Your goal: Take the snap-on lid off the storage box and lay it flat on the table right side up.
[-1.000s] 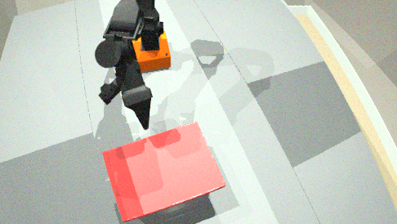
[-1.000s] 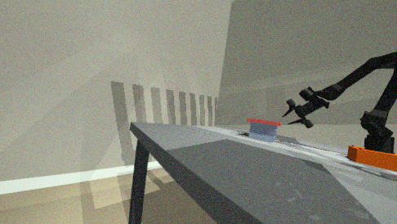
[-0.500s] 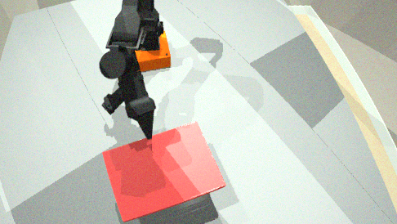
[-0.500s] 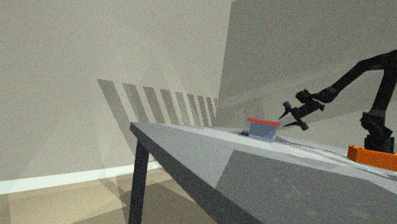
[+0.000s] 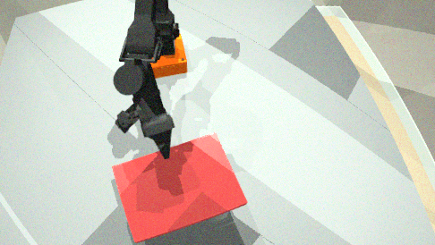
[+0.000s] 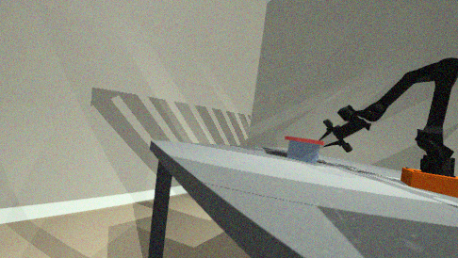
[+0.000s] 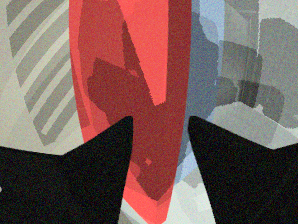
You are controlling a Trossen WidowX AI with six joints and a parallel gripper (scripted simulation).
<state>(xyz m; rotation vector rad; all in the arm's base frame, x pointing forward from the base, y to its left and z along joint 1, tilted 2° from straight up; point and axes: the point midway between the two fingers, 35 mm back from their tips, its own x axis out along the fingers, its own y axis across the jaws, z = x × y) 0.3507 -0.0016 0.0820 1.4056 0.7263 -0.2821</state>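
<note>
Now: the red lid 7 cm ahead of my gripper tip, 2 cm to the left of it and 1 cm above it. From my gripper tip the other things lie so: storage box 7 cm ahead, 5 cm below, 2 cm to the left.
</note>
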